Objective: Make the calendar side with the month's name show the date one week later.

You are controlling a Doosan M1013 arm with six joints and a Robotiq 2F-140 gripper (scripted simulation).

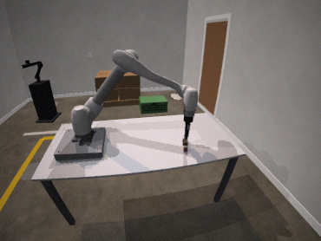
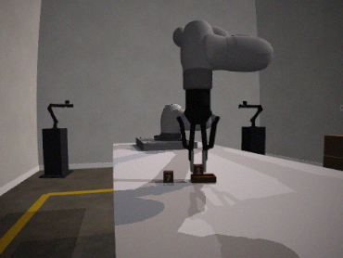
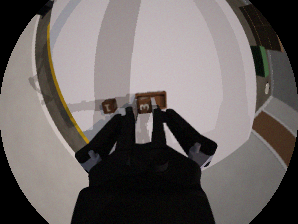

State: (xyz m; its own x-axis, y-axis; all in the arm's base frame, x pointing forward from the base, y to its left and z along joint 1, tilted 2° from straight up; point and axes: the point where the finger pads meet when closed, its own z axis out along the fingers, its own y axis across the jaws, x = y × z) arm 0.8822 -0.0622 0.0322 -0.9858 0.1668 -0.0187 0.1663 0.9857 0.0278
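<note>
My gripper is now 20 mm to the right of the brown tray and 50 mm above it.
</note>
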